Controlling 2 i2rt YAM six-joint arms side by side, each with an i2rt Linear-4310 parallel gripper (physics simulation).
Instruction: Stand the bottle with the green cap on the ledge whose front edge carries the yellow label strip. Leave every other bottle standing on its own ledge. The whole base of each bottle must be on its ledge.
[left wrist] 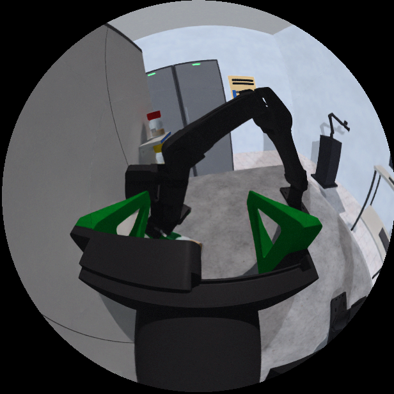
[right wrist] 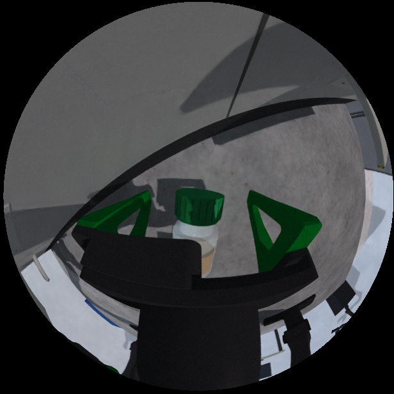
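The bottle with the green cap [right wrist: 199, 209] stands upright on the grey stone-like surface, between the open fingers of my right gripper [right wrist: 198, 195]; the gripper's dark body hides its lower part. In the left wrist view a pale bit of it shows past the gripper housing. My left gripper [left wrist: 198, 196] is open and empty, away from the bottle. A red-capped bottle [left wrist: 155, 123] stands on a pale ledge [left wrist: 148, 144] with a blue strip. A yellow cap [left wrist: 158, 148] shows below that ledge. A small yellow patch [right wrist: 381, 167] shows at the right wrist view's edge; whether it is the label strip is unclear.
A tall grey wall panel [left wrist: 55, 165] [right wrist: 100, 130] rises beside the bottle. The right arm [left wrist: 215, 120] arches across the left wrist view, partly in front of the ledges. Dark grey cabinets [left wrist: 200, 100] stand behind. A blue strip [right wrist: 100, 312] shows at lower left.
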